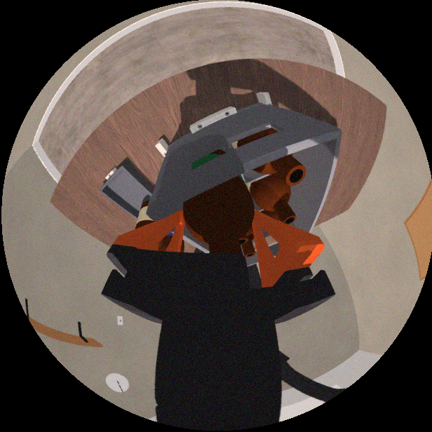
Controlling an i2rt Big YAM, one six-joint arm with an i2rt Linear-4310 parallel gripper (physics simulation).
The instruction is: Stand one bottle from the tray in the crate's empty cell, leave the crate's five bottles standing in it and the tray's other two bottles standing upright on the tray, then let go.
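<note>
My gripper [218, 214] is shut on a dark brown bottle [218, 205], which fills the space between the orange fingers. The held bottle overlaps the open side of the grey crate [300, 120]; its lower end is hidden, so its depth in a cell cannot be told. Brown bottles stand in the crate to the right, one with its mouth [296, 175] showing, another [288, 218] lower down, and smaller necks [247, 247] behind the right finger. A green patch shows through a handle slot. At the left, a bottle with a cream label [144, 212] is partly hidden beside the grey tray [126, 187].
The crate wall with two handle slots rises close beyond the held bottle. White brackets [213, 120] [162, 147] [264, 98] lie on the wooden table [120, 135] along the crate's outer side. Another white bracket [110, 174] is at the tray's end.
</note>
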